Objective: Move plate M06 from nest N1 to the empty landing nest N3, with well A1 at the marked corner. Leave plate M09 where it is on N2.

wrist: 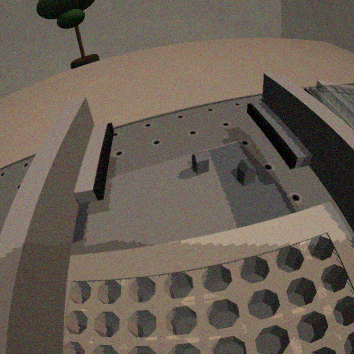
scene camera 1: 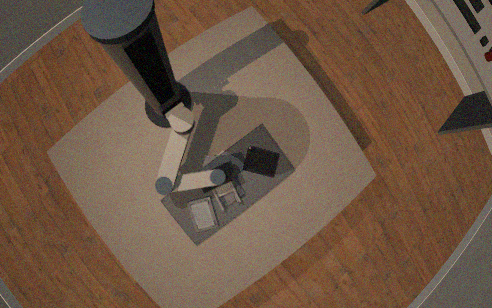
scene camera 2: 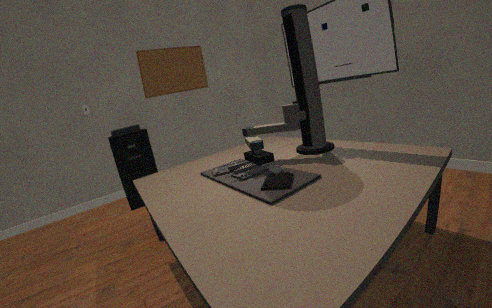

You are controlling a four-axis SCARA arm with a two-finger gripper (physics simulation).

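A pale plate with open wells [wrist: 210,315] fills the bottom of the wrist view, between the inner parts of the fingers. Bare grey nest floor with small pegs [scene camera 1: 229,198] [wrist: 150,200] lies beyond its edge. My gripper [scene camera 1: 232,201] [wrist: 179,99] is open and empty, its fingers wide apart over this middle nest. A second, glossy plate [scene camera 1: 202,214] [wrist: 337,97] sits in a framed nest to the left in the first scene view. A black, turned, plate-sized piece [scene camera 1: 261,162] [scene camera 2: 280,181] is at the right. No labels are readable; I cannot tell which plate is M06.
The nests stand on a grey deck with holes [scene camera 1: 181,214] [scene camera 2: 270,196] on the beige table [scene camera 1: 310,200] [scene camera 2: 200,235]. The arm's column [scene camera 1: 147,60] [scene camera 2: 311,85] stands behind the deck, and the arm's outer link [scene camera 1: 197,180] reaches over the deck.
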